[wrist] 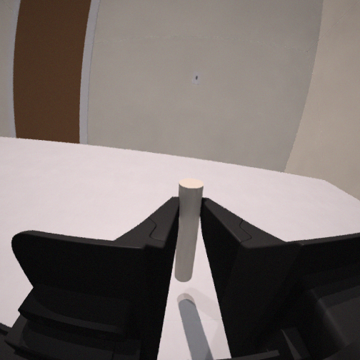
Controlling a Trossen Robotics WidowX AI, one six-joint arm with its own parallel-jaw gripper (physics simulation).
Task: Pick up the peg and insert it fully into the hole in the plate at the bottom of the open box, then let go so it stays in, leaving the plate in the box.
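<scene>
A pale beige round peg (188, 235) stands roughly upright between the two black fingertips, its top end poking up above them and its lower end hanging below. My gripper (189, 203) is shut on the peg near its upper part. The peg's lower end is apart from the white surface, and a grey shadow lies on that surface below it. The open box and the plate with the hole do not show in the wrist view.
A white table top (100, 185) spreads out beyond the fingers, with its far edge across the middle of the view. Behind it are a grey-beige wall (240, 100) with a small outlet and a brown door-like panel (50, 70) at the left.
</scene>
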